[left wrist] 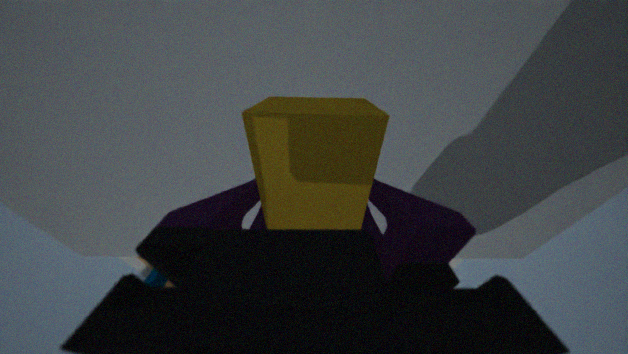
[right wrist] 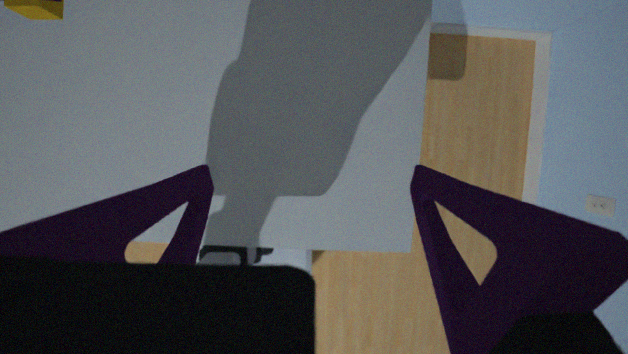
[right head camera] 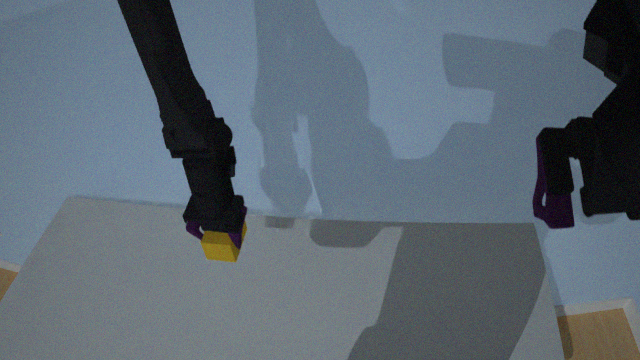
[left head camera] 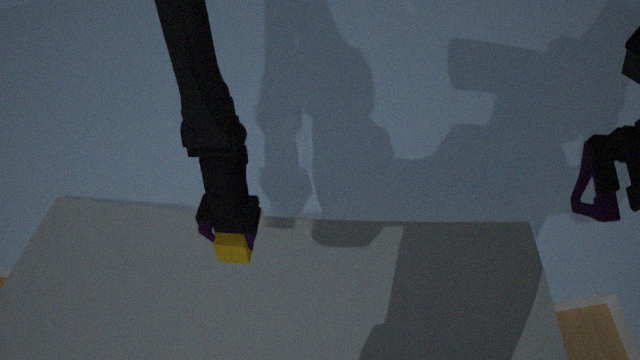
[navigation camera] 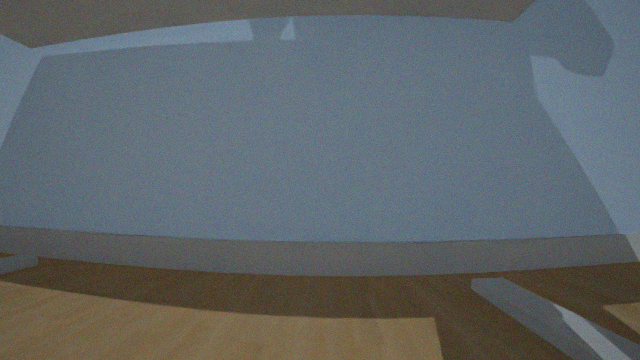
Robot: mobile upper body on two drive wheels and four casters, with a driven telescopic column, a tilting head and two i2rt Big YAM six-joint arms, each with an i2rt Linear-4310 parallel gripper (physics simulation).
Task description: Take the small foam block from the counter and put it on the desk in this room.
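Frame: origin at the left arm's base, x back, y left, z down, level; millimetres.
Seen in the pictures: left gripper, between the fingertips: (left wrist: 314, 176) (right head camera: 224, 245) (left head camera: 235, 247); right gripper, between the fingertips: (right wrist: 311, 176) (right head camera: 577, 205) (left head camera: 606, 202).
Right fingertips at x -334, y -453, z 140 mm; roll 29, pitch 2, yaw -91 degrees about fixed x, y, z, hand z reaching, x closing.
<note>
Pixels of each thing's top centre, then the offset from my right fingertips to it. Level surfaces: height alone.
- yellow foam block, centre of its top: (left wrist: 314, 205) (left head camera: 233, 227) (right head camera: 221, 225) dx -272, dy +446, dz +318 mm
- grey-white table top, height of its surface: dz +550 mm
- Wooden floor, height of its surface: dz +1270 mm
- wall socket, centre of its top: (right wrist: 614, 208) dx +205, dy -1181, dz +813 mm
The yellow foam block (left head camera: 233, 249) (right head camera: 220, 248) (left wrist: 320, 165) (right wrist: 37, 10) is between the fingers of my left gripper (left head camera: 230, 237) (right head camera: 217, 236) (left wrist: 314, 176), which is shut on it. The block hangs above a grey-white table top (left head camera: 140, 280) (right head camera: 140, 280) (left wrist: 150, 100) (right wrist: 125, 100), in the head views over its far left part. The gap between block and top is hard to judge. My right gripper (right wrist: 311, 176) is open and empty, at the right edge of the head views. The counter cannot be told apart in these views.
A blue wall (left head camera: 100, 100) (right head camera: 75, 100) (navigation camera: 300, 140) stands right behind the table top's far edge. Wooden floor (left head camera: 590, 330) (right wrist: 480, 115) (navigation camera: 225, 330) shows beside the table. A wall socket (right wrist: 600, 205) is at the right. Dark arm shadows fall across wall and top.
</note>
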